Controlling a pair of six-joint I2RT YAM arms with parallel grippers.
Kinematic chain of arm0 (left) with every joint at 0, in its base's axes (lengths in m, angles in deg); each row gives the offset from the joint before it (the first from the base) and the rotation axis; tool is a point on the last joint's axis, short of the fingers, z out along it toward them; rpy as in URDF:
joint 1: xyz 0 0 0.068 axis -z
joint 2: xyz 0.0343 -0.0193 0.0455 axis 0.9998 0.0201 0
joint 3: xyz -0.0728 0.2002 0.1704 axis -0.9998 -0.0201 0
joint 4: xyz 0.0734 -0.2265 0.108 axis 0.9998 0.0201 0
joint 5: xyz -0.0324 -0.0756 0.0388 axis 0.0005 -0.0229 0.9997
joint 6: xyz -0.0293 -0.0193 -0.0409 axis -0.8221 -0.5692 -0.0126
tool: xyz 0 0 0 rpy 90.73 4.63 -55.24
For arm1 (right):
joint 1: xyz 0 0 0.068 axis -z
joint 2: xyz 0.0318 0.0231 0.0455 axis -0.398 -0.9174 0
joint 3: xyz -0.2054 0.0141 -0.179 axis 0.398 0.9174 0
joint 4: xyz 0.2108 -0.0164 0.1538 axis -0.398 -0.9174 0
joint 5: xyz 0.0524 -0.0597 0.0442 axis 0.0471 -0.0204 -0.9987
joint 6: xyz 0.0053 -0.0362 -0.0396 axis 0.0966 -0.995 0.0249
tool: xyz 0 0 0 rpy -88.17 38.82 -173.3
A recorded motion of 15 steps. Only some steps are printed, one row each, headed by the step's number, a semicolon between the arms.
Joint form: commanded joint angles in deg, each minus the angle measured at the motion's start. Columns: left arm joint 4, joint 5, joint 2, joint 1, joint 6, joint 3; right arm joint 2, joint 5, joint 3, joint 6, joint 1, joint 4.
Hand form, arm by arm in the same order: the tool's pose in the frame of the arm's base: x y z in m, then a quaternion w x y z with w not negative. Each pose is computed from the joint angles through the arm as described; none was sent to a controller.
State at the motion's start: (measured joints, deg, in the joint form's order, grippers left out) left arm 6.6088 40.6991 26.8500 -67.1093 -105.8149 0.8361; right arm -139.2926 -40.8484 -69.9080 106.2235 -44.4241 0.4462
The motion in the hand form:
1: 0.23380 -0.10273 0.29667 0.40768 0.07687 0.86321 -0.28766; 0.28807 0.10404 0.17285 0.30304 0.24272 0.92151 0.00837
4: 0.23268 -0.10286 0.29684 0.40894 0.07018 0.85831 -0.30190; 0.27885 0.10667 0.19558 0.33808 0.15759 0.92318 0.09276
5: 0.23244 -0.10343 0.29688 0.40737 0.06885 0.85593 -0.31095; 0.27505 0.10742 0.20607 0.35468 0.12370 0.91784 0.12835
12: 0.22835 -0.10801 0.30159 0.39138 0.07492 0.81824 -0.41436; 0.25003 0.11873 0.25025 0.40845 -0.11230 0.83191 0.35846
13: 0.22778 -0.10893 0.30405 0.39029 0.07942 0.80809 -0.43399; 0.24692 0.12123 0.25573 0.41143 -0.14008 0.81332 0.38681
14: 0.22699 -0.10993 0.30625 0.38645 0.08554 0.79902 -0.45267; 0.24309 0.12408 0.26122 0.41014 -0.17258 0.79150 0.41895
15: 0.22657 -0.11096 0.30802 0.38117 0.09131 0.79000 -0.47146; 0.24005 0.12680 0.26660 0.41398 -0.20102 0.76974 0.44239
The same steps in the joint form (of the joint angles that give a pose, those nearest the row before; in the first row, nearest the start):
1: -1.89 -0.42 -1.51 -0.24 -1.07 -0.98; 5.28 -0.64 -0.31 -6.16 -1.12 0.43
4: -3.24 -1.33 -1.98 -0.24 -2.64 -1.65; 11.81 -9.33 2.65 -14.81 -1.25 6.67
5: -3.83 -2.13 -2.05 -0.21 -3.38 -1.86; 14.44 -13.18 3.56 -17.75 -1.21 9.00
12: -11.39 -12.51 -3.30 -0.24 -10.45 -4.19; 24.71 -44.18 8.15 -30.46 -1.44 22.79
13: -13.24 -14.55 -3.51 -0.25 -11.74 -4.48; 25.47 -48.20 8.41 -30.99 -1.70 24.69
14: -14.74 -16.69 -3.67 -0.23 -12.88 -4.68; 26.19 -53.05 8.66 -31.49 -2.02 26.59
15: -16.35 -18.90 -3.70 -0.24 -14.15 -4.90; 26.74 -56.67 8.86 -32.02 -2.41 28.78

